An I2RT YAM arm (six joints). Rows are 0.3 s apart.
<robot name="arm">
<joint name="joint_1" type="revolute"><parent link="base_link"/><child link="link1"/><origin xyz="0.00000 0.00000 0.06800"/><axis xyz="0 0 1"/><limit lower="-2.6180" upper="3.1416"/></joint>
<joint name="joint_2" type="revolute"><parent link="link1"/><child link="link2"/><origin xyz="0.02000 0.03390 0.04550"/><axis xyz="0 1 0"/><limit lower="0.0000" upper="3.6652"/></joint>
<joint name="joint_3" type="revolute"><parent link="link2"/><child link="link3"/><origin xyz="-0.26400 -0.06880 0.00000"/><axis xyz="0 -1 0"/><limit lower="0.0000" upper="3.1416"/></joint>
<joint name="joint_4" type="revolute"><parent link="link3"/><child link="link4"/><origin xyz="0.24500 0.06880 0.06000"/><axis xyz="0 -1 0"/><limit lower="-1.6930" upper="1.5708"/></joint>
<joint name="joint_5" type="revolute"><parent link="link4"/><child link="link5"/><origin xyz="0.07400 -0.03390 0.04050"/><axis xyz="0 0 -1"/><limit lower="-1.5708" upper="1.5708"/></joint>
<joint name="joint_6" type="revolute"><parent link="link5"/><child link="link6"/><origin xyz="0.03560 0.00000 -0.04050"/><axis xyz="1 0 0"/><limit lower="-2.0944" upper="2.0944"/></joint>
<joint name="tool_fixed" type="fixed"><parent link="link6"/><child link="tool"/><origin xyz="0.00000 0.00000 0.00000" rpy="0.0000 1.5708 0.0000"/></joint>
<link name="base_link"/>
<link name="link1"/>
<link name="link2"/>
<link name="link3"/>
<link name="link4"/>
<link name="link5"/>
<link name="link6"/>
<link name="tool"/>
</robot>
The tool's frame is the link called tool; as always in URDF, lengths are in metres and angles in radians.
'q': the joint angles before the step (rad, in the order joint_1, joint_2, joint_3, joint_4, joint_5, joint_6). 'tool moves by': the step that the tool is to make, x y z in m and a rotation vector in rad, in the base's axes. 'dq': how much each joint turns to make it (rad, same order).
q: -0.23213, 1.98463, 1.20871, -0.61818, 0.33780, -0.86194
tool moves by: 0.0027, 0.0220, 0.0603, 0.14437, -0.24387, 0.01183
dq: 0.04438, -0.16939, 0.01482, 0.00384, -0.17620, 0.08481
